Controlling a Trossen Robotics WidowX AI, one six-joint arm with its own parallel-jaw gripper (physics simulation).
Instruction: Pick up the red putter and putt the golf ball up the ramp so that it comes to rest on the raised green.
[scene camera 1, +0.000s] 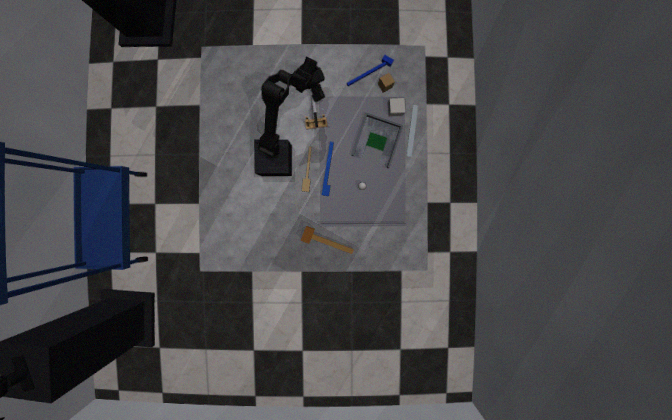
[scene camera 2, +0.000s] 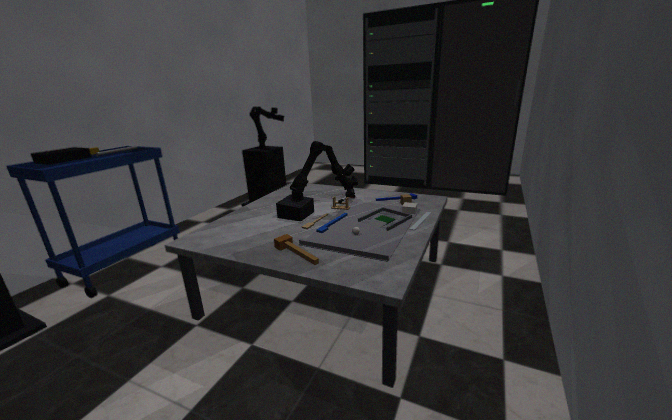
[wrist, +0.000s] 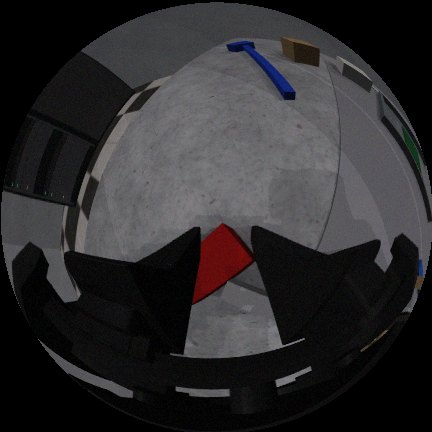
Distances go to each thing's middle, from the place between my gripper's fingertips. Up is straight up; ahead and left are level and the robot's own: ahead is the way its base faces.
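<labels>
The blue putter (wrist: 287, 92) is 290 mm ahead of my hand, and it sits 90 mm to the left of my hand and 10 mm below it. As for the tan block (wrist: 300, 51), I see it 380 mm ahead of my hand, 10 mm to the left of it and 10 mm above it.
</labels>
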